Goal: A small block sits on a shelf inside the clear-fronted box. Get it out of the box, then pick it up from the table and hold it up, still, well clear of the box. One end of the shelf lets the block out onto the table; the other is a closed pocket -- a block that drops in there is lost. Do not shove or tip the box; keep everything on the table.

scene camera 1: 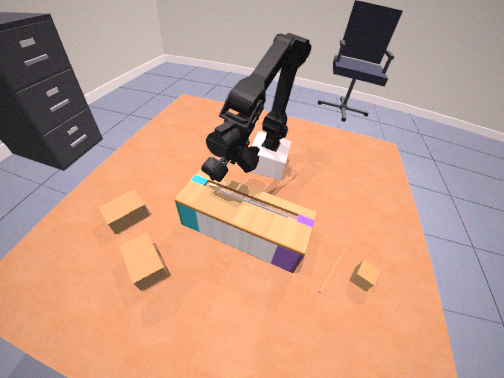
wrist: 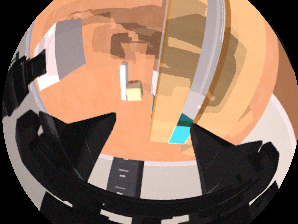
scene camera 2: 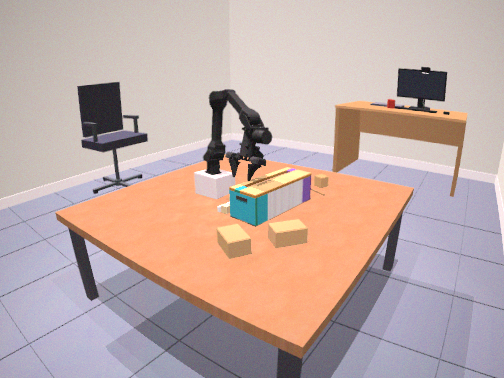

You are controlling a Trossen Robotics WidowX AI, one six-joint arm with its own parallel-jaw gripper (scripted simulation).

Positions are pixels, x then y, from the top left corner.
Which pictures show the box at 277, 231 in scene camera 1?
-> Scene camera 1, the wrist view and scene camera 2: all of them.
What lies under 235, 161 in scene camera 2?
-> My gripper.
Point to a box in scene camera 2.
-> At 260, 199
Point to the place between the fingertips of my gripper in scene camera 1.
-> At 218, 171
